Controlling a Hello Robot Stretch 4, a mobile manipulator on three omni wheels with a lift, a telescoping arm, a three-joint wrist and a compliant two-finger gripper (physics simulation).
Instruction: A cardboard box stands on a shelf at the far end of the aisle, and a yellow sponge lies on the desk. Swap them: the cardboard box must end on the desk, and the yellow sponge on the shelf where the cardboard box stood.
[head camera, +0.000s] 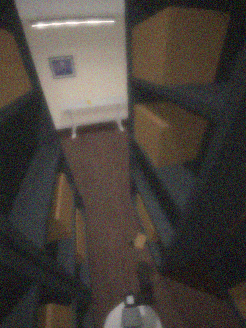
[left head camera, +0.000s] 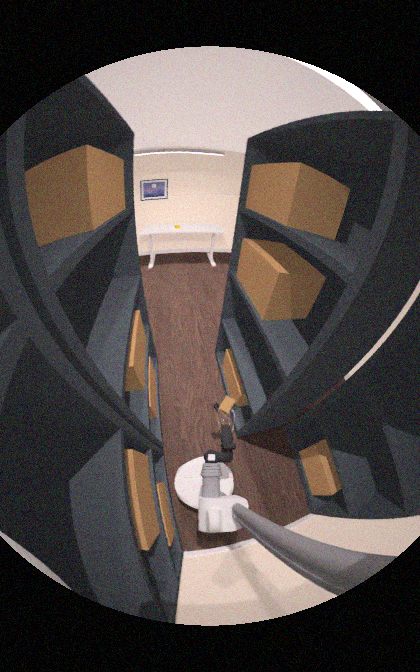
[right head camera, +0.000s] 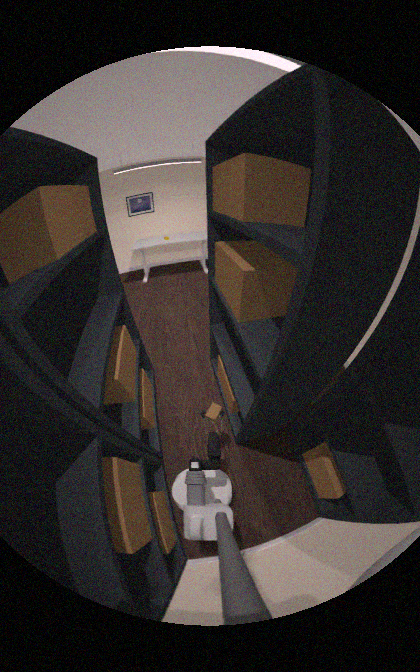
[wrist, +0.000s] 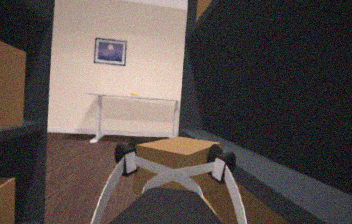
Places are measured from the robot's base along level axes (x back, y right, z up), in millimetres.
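Pixels of known places: gripper, fingertip midpoint: (head camera: 138, 239) (left head camera: 224, 402).
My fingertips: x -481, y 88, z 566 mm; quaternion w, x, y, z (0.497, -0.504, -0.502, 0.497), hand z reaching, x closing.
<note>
Behind a point stands the place of what it marks.
A small cardboard box (head camera: 140, 239) {x -474, y 97, z 581 mm} (left head camera: 227, 403) {x -466, y 100, z 582 mm} (right head camera: 213, 410) (wrist: 178, 145) {x -453, y 91, z 582 mm} is held between the fingertips of my gripper (head camera: 140, 243) {x -481, y 88, z 566 mm} (left head camera: 225, 409) {x -481, y 88, z 566 mm} (right head camera: 212, 414) (wrist: 174, 153) {x -481, y 88, z 566 mm}, in front of the robot's base and low over the aisle. The gripper is shut on it, one dark fingertip at each side. The yellow sponge (head camera: 89, 102) {x -3532, y -624, z 713 mm} (left head camera: 177, 226) {x -3537, y -618, z 719 mm} (right head camera: 166, 238) (wrist: 133, 94) {x -3530, y -630, z 721 mm} lies on the white desk (left head camera: 205, 229) {x -3491, y -95, z 692 mm} (right head camera: 187, 241) (wrist: 99, 117) {x -3520, y -1147, z 318 mm} against the far wall, well away from the gripper. Which shelf place the box stood on cannot be told.
Dark shelf racks with larger cardboard boxes (left head camera: 75, 195) {x -573, y -447, z 1540 mm} (right head camera: 262, 190) line both sides of the aisle. The right rack's lower shelf is close beside the gripper. A brown wooden floor (left head camera: 187, 320) {x -1768, y -233, z -27 mm} (right head camera: 175, 320) runs between the racks to the desk. A pale wall is behind the base.
</note>
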